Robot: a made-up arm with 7 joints.
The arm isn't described. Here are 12 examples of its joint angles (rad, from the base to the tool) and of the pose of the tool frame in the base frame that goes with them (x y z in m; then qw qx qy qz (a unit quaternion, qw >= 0)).
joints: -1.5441 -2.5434 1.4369 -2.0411 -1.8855 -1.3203 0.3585
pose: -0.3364 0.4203 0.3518 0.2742 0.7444 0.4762 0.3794
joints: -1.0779 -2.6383 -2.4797 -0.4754 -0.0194 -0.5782 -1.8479
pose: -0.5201 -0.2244 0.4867 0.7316 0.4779 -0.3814 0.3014
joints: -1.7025 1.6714 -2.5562 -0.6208 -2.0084 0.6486 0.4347
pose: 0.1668 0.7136 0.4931 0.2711 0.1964 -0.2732 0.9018
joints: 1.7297 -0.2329 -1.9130 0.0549 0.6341 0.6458 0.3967
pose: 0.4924 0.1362 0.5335 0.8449 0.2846 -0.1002 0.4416
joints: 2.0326 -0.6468 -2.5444 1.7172 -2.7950 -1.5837 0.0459
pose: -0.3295 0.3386 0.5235 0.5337 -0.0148 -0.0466 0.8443
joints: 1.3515 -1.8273 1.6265 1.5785 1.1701 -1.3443 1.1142
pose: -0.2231 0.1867 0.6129 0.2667 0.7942 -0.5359 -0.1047
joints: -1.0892 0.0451 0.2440 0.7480 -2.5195 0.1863 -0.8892
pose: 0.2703 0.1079 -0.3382 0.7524 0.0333 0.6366 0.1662
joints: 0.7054 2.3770 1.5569 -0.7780 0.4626 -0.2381 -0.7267
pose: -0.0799 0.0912 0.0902 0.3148 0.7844 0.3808 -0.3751
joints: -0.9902 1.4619 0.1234 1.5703 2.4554 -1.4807 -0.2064
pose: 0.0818 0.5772 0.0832 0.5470 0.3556 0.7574 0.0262
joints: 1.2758 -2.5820 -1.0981 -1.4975 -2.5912 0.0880 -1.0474
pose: -0.4998 0.0672 1.1561 0.8115 -0.2271 -0.4202 -0.3366
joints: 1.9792 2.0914 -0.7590 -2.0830 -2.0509 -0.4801 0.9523
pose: 0.2116 -0.2304 0.6958 0.4760 0.4256 -0.7012 0.3172
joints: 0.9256 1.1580 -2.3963 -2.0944 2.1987 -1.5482 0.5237
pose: 0.0071 0.3034 0.6451 0.3708 0.5596 0.7269 0.1446
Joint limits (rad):
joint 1: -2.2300..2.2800
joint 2: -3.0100..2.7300
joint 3: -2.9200..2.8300
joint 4: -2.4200..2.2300
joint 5: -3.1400..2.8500
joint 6: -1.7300..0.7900
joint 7: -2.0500..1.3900
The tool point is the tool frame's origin. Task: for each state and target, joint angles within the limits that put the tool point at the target. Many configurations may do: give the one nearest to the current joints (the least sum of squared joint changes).
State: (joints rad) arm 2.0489 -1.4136 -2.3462 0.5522 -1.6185 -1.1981 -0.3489
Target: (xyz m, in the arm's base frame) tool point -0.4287 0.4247 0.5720
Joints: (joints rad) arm 2.2800 -1.2205 -1.8531 0.1586 -2.1606 -1.2994 -0.3447
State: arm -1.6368 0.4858 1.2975 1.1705 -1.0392 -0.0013 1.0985
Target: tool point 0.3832 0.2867 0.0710
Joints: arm -1.4666 0.5540 0.9388 1.5491 -1.0985 0.0775 1.1722
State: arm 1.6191 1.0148 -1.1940 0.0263 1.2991 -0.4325 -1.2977
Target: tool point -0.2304 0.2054 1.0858
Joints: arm 1.3234 1.0650 -0.7950 -0.3510 1.3158 -0.6403 -1.2000
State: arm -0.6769 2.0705 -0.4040 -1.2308 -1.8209 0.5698 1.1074
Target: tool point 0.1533 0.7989 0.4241
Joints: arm -0.2816 2.3013 -0.2748 -1.3896 -1.8703 -0.0386 1.0152
